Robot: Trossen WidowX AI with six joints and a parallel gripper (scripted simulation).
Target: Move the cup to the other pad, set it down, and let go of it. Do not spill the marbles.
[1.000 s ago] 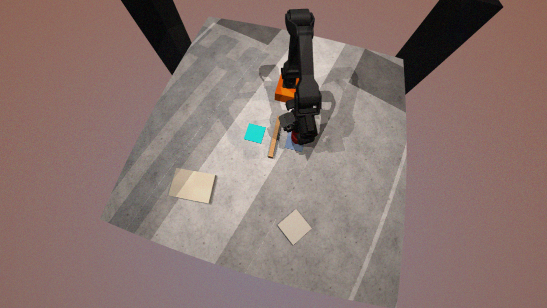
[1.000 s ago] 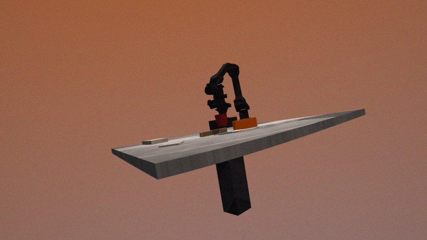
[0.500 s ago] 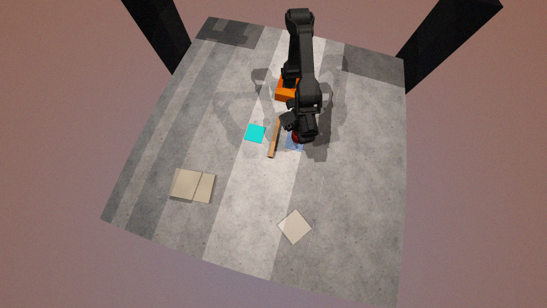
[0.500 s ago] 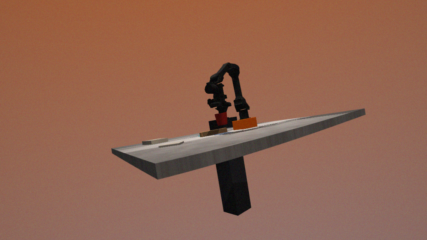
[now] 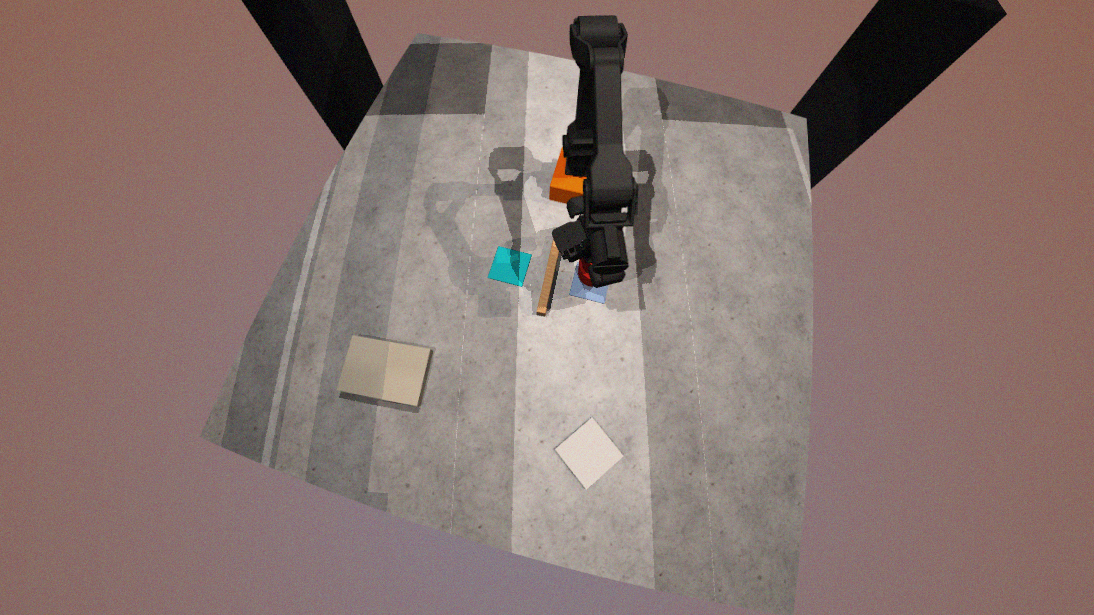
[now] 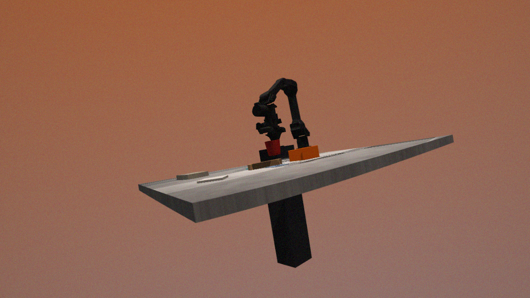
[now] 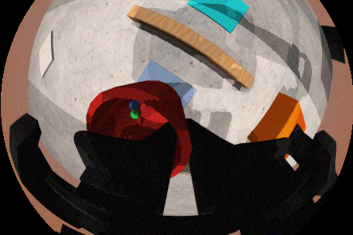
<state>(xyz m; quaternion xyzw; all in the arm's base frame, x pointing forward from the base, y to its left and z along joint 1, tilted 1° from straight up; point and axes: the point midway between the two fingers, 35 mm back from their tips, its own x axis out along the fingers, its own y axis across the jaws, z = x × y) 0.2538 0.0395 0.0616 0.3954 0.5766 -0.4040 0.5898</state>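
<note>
My gripper tip is 10 mm short of the cyan pad, 180 mm to the left of it and 100 mm above it. From my gripper tip the other things lie so: pale blue pad (30 mm ahead, 20 mm to the left, 100 mm below); then cup (30 mm ahead, 10 mm to the left); then wooden bar (20 mm ahead, 80 mm to the right, 90 mm below).
</note>
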